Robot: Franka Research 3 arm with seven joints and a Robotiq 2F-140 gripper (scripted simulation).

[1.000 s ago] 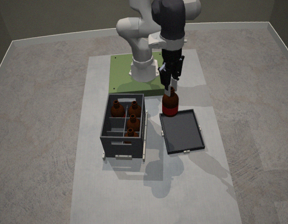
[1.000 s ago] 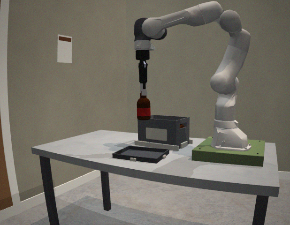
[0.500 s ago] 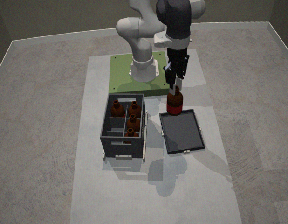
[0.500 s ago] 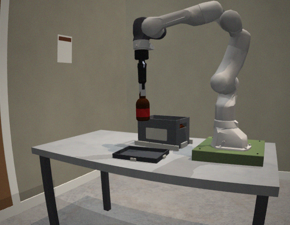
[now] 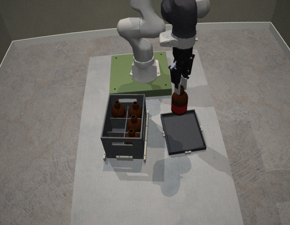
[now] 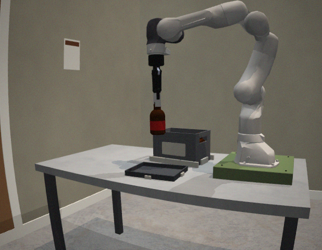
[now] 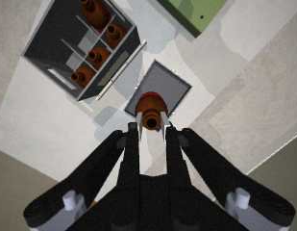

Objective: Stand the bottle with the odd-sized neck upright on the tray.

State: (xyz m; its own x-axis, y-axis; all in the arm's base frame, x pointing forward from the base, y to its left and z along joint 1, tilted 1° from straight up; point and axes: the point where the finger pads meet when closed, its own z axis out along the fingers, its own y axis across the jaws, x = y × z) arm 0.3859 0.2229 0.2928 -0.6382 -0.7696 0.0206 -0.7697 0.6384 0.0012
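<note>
My gripper is now 90 mm above the glass bottle. Also, from my hand: black tray: 10 mm behind, 20 mm to the left, 340 mm below; then dark grey crate: 40 mm ahead, 260 mm to the right, 270 mm below; then brown bottle: 50 mm behind, 310 mm to the right, 270 mm below.
</note>
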